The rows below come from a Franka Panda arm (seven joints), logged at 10 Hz.
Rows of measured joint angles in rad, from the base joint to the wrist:
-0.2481, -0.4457, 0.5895, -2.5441, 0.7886, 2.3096, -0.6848
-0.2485, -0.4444, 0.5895, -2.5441, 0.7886, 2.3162, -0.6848
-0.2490, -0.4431, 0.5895, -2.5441, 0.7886, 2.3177, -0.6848
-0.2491, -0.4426, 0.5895, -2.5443, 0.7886, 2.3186, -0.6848
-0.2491, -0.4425, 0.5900, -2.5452, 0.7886, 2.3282, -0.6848
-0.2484, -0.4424, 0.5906, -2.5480, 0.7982, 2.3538, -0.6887
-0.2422, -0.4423, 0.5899, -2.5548, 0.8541, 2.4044, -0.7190
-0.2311, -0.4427, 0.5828, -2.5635, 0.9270, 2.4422, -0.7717
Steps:
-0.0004, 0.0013, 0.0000, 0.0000, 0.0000, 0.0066, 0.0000
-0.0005, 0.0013, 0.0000, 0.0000, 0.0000, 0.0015, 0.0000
-0.0001, 0.0005, 0.0000, -0.0002, 0.0000, 0.0009, 0.0000
0.0000, 0.0001, 0.0005, -0.0009, 0.0000, 0.0096, 0.0000
0.0007, 0.0001, 0.0006, -0.0028, 0.0096, 0.0256, -0.0039
0.0062, 0.0001, -0.0007, -0.0068, 0.0559, 0.0506, -0.0303
0.0111, -0.0004, -0.0071, -0.0087, 0.0729, 0.0378, -0.0527

